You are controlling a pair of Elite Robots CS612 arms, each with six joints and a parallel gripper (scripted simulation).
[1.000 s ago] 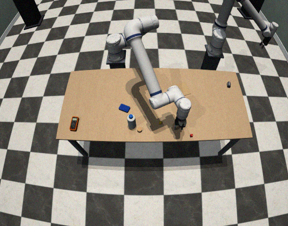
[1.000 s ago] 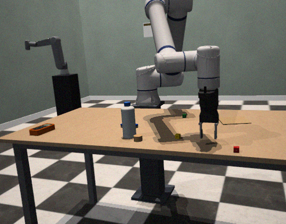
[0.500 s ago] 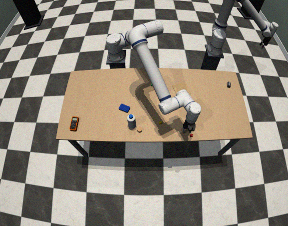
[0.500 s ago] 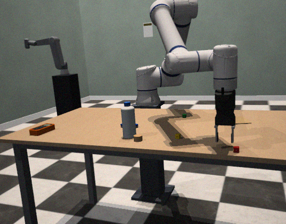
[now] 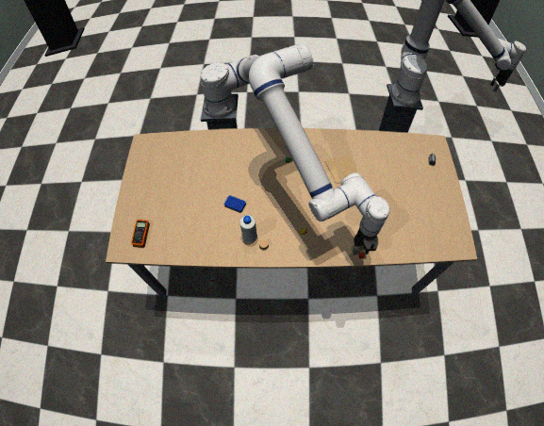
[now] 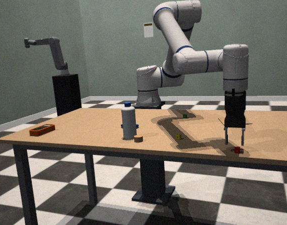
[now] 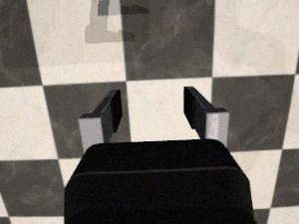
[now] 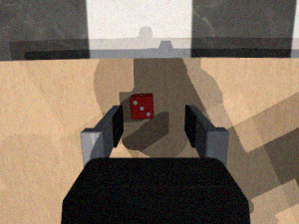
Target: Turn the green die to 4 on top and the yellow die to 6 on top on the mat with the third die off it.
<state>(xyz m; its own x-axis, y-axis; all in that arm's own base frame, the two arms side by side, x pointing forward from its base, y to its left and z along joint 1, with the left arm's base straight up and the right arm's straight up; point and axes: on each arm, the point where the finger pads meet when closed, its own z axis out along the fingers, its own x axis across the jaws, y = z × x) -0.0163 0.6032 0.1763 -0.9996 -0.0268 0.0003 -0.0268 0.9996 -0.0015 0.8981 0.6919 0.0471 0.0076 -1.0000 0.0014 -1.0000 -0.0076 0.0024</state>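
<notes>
My right hand is 4 cm above the red die, 1 cm to the right of it and 1 cm short of it. Also, from my right hand: yellow die (23 cm to the right, 14 cm behind, 4 cm below); then thin tan mat (46 cm behind, 5 cm below, 2 cm to the left); then round wooden piece (41 cm to the right, 10 cm behind, 4 cm below).
</notes>
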